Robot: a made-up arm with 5 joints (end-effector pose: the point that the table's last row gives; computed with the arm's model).
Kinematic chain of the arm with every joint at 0, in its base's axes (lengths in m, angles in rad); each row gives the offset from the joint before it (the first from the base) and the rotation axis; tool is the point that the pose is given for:
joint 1: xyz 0 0 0.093 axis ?
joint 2: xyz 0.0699 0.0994 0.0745 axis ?
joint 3: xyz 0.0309 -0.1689 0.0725 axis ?
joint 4: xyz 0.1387 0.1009 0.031 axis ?
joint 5: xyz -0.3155 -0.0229 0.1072 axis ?
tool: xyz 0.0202 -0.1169 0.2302
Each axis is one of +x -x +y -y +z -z.
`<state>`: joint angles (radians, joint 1 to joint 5).
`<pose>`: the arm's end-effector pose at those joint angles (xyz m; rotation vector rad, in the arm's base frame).
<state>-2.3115 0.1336 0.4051 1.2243 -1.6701</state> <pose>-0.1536 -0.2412 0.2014 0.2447 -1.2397 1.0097</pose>
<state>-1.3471 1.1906 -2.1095 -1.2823 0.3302</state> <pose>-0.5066 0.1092 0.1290 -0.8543 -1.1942 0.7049</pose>
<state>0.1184 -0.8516 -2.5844 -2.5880 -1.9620</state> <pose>0.0167 -0.5451 -0.0034 -0.6455 -2.4164 0.4747</pose>
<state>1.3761 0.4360 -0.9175 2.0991 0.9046</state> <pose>-0.1984 -0.5011 0.1947 -0.5315 -1.0307 0.8408</pose>
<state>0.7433 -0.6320 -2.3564 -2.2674 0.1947</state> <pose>0.1659 -0.5736 0.2562 0.3074 -1.1170 2.0178</pose>
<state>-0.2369 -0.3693 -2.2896 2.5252 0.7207</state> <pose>0.2967 -0.2153 0.5628 -0.5852 -0.1294 2.5094</pose>
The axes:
joint 1: -z
joint 2: +z
joint 3: +x
joint 4: -y
joint 5: +x

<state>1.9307 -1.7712 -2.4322 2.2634 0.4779</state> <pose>0.0947 0.2420 0.5996 -0.0065 0.7889 -1.0241</pose>
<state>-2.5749 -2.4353 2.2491 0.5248 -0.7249</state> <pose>-0.3178 -0.4874 0.2310 1.4766 0.0550 -0.4632</pose>
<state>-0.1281 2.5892 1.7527 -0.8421 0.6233</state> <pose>0.1486 0.6548 0.0185 0.4596 -2.5981 -1.0946</pose>
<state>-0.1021 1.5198 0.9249 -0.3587 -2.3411</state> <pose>0.1683 0.0154 0.5976 -1.1021 -1.2009 1.6922</pose>
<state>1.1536 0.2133 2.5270 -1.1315 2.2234</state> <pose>-0.1499 -0.1339 0.0204 -1.8385 -0.4998 -0.8391</pose>
